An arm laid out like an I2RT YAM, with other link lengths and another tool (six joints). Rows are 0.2 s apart.
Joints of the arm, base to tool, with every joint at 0 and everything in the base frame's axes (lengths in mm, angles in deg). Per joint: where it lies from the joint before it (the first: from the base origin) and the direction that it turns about. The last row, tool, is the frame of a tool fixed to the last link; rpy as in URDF.
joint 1: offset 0 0 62.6 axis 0 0 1
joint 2: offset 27.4 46.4 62.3 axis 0 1 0
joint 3: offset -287.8 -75 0 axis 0 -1 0
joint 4: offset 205.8 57.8 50.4 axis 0 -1 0
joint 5: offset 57 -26.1 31.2 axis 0 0 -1
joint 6: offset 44.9 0 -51 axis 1 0 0
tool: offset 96 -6 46 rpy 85.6 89.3 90
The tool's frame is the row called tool.
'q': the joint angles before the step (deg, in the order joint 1, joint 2, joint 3, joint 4, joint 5, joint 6). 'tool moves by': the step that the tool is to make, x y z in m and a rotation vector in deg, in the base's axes. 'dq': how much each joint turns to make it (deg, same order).
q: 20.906 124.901 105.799 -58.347 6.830 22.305
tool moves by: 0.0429 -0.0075 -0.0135 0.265 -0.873 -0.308
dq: -2.891 8.739 12.325 -2.384 -0.548 -2.541
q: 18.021 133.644 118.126 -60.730 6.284 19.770
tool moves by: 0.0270 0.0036 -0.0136 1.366 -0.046 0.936
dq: -1.117 7.222 10.808 -2.973 -1.749 -1.685
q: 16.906 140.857 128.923 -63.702 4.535 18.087
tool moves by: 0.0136 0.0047 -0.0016 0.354 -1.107 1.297
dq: -0.150 3.427 6.304 -1.609 -0.392 -1.397
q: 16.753 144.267 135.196 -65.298 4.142 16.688
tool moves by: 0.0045 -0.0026 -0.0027 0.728 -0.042 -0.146
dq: -0.614 1.015 1.416 -0.137 -0.788 -0.264
